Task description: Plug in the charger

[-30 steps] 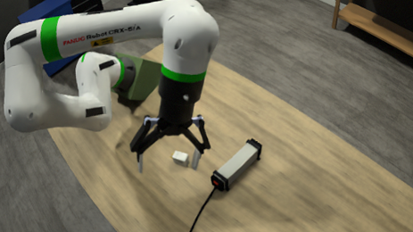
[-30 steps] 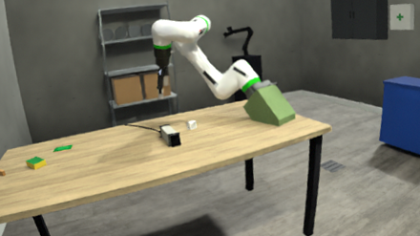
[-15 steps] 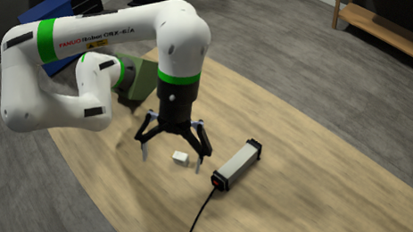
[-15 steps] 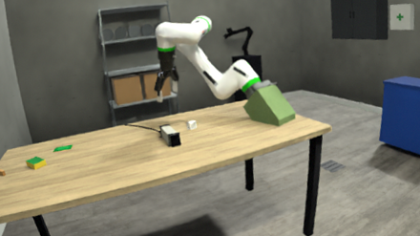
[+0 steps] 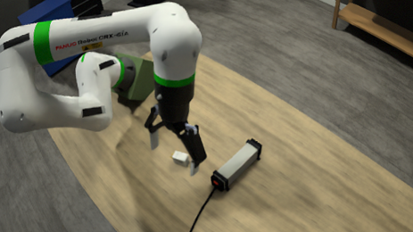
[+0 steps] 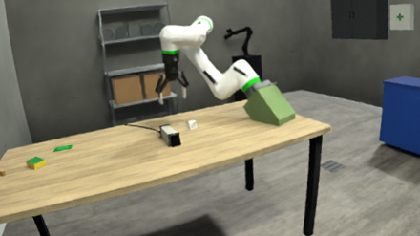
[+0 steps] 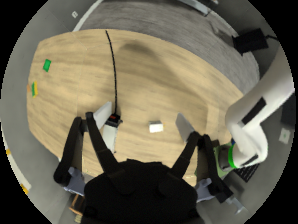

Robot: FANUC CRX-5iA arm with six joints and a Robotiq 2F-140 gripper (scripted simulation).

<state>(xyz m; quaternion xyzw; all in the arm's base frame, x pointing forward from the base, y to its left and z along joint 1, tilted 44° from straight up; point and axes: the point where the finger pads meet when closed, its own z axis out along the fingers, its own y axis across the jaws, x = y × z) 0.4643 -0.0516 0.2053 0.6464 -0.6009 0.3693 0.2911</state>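
The white charger is 70 mm behind my hand, 70 mm to the left of it and 150 mm below it. Also, from my hand: power strip: 120 mm ahead, 160 mm to the left, 150 mm below; yellow-green sponge: 800 mm ahead, 20 mm to the left, 160 mm below; flat green piece: 650 mm ahead, 150 mm to the right, 170 mm below.
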